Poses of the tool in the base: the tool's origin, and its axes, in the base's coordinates. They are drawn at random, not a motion.
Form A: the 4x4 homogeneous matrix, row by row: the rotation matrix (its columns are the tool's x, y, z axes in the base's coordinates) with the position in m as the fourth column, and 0 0 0 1 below. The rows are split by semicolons.
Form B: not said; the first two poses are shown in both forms.
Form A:
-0.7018, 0.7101, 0.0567, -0.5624; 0.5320, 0.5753, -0.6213, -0.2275; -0.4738, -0.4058, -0.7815, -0.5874; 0, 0, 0, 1
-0.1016, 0.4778, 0.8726, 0.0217; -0.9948, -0.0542, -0.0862, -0.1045; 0.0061, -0.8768, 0.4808, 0.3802; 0, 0, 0, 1
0.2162, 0.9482, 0.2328, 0.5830; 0.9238, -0.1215, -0.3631, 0.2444; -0.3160, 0.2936, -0.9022, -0.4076; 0, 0, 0, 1
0.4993, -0.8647, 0.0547, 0.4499; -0.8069, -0.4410, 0.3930, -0.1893; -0.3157, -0.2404, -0.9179, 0.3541; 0, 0, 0, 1
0.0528, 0.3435, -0.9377, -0.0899; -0.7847, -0.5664, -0.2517, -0.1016; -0.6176, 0.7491, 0.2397, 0.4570; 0, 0, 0, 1
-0.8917, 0.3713, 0.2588, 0.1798; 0.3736, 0.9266, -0.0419, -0.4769; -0.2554, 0.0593, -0.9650, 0.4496; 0, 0, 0, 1
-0.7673, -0.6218, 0.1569, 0.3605; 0.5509, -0.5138, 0.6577, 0.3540; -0.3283, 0.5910, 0.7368, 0.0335; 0, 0, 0, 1
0.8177, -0.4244, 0.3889, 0.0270; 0.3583, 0.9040, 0.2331, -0.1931; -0.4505, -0.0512, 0.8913, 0.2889; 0, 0, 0, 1
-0.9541, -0.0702, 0.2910, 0.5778; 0.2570, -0.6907, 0.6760, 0.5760; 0.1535, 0.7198, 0.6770, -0.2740; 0, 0, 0, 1
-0.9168, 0.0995, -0.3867, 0.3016; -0.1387, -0.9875, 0.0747, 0.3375; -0.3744, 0.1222, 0.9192, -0.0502; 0, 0, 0, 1
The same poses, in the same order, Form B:
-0.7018, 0.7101, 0.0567, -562.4; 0.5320, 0.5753, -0.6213, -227.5; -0.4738, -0.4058, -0.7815, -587.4; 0, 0, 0, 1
-0.1016, 0.4778, 0.8726, 21.7; -0.9948, -0.0542, -0.0862, -104.5; 0.0061, -0.8768, 0.4808, 380.2; 0, 0, 0, 1
0.2162, 0.9482, 0.2328, 583.0; 0.9238, -0.1215, -0.3631, 244.4; -0.3160, 0.2936, -0.9022, -407.6; 0, 0, 0, 1
0.4993, -0.8647, 0.0547, 449.9; -0.8069, -0.4410, 0.3930, -189.3; -0.3157, -0.2404, -0.9179, 354.1; 0, 0, 0, 1
0.0528, 0.3435, -0.9377, -89.9; -0.7847, -0.5664, -0.2517, -101.6; -0.6176, 0.7491, 0.2397, 457.0; 0, 0, 0, 1
-0.8917, 0.3713, 0.2588, 179.8; 0.3736, 0.9266, -0.0419, -476.9; -0.2554, 0.0593, -0.9650, 449.6; 0, 0, 0, 1
-0.7673, -0.6218, 0.1569, 360.5; 0.5509, -0.5138, 0.6577, 354.0; -0.3283, 0.5910, 0.7368, 33.5; 0, 0, 0, 1
0.8177, -0.4244, 0.3889, 27.0; 0.3583, 0.9040, 0.2331, -193.1; -0.4505, -0.0512, 0.8913, 288.9; 0, 0, 0, 1
-0.9541, -0.0702, 0.2910, 577.8; 0.2570, -0.6907, 0.6760, 576.0; 0.1535, 0.7198, 0.6770, -274.0; 0, 0, 0, 1
-0.9168, 0.0995, -0.3867, 301.6; -0.1387, -0.9875, 0.0747, 337.5; -0.3744, 0.1222, 0.9192, -50.2; 0, 0, 0, 1

